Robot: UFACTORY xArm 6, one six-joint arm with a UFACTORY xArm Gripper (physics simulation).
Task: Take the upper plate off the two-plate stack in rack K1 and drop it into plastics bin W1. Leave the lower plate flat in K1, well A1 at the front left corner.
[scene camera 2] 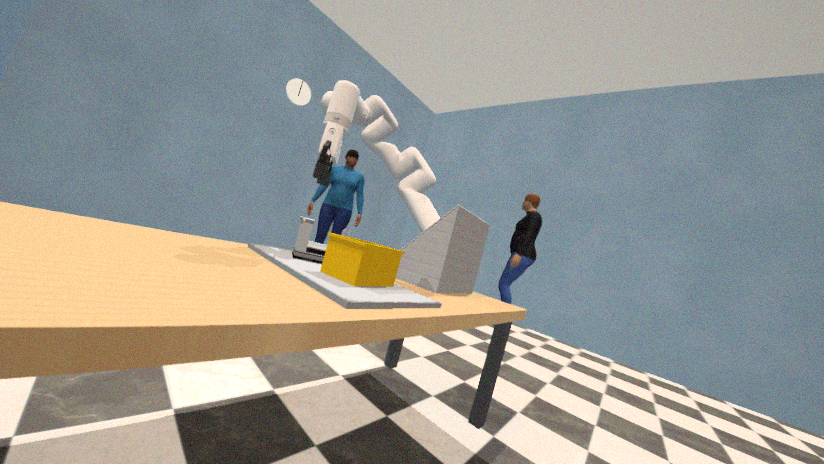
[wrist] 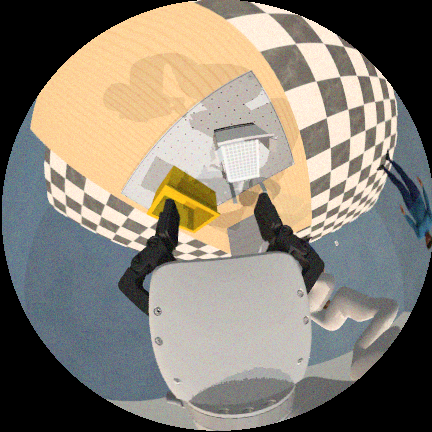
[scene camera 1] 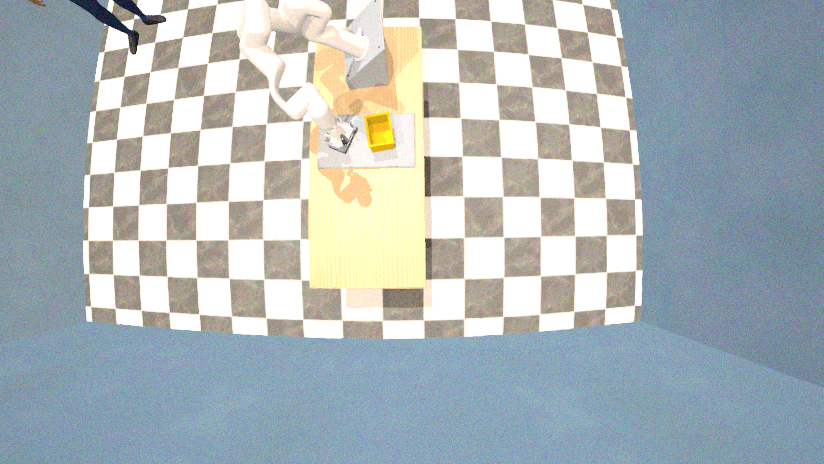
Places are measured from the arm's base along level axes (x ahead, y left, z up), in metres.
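Pixels of known places: gripper, fingertip midpoint: [scene camera 2: 320, 181] [wrist: 216, 204] [scene camera 1: 338, 137]; arm's base at its link origin: [scene camera 2: 436, 236] [scene camera 1: 362, 49].
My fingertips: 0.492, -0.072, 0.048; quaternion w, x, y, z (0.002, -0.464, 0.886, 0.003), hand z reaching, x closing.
Note:
For each thing: its middle in the pictures, then the offset to it from my fingertips, as dx, dy, dz. Level surfaces: height alone.
- Rack K1 at the middle of its body: [wrist: 242, 162] [scene camera 2: 322, 242] [scene camera 1: 340, 134] -0.080, -0.035, -0.169
- white gridded plate at the middle of its body: [wrist: 241, 157] [scene camera 2: 319, 246] [scene camera 1: 340, 136] -0.074, -0.037, -0.184
- yellow plastics bin W1 at the middle of its body: [scene camera 2: 363, 261] [wrist: 183, 201] [scene camera 1: 379, 133] -0.092, +0.168, -0.179
- wooden table at its surface level: dz -0.242
Rack K1 [scene camera 1: 346, 151] [scene camera 2: 304, 233] [wrist: 241, 133] is a grey holder on the grey board, with a raised wall. A white gridded plate [wrist: 241, 161] [scene camera 2: 316, 247] lies in it; I cannot make out the seam between two plates, and well A1 is too small to tell. The yellow plastics bin W1 [scene camera 1: 379, 131] [scene camera 2: 362, 262] [wrist: 201, 192] stands on the board beside the rack and looks empty. My gripper [scene camera 1: 343, 139] [scene camera 2: 322, 182] [wrist: 216, 204] is open and empty. It points down and hangs well above the rack, with a clear gap in the scene camera 2 view.
The grey perforated board [scene camera 1: 403, 158] [scene camera 2: 380, 300] [wrist: 167, 140] lies on the wooden table [scene camera 1: 369, 247] [scene camera 2: 144, 299] [wrist: 90, 75]. A grey wedge-shaped arm base [scene camera 1: 369, 74] [scene camera 2: 461, 253] [wrist: 244, 235] stands near the bin. Two people [scene camera 2: 344, 187] [scene camera 2: 525, 236] stand beyond the table.

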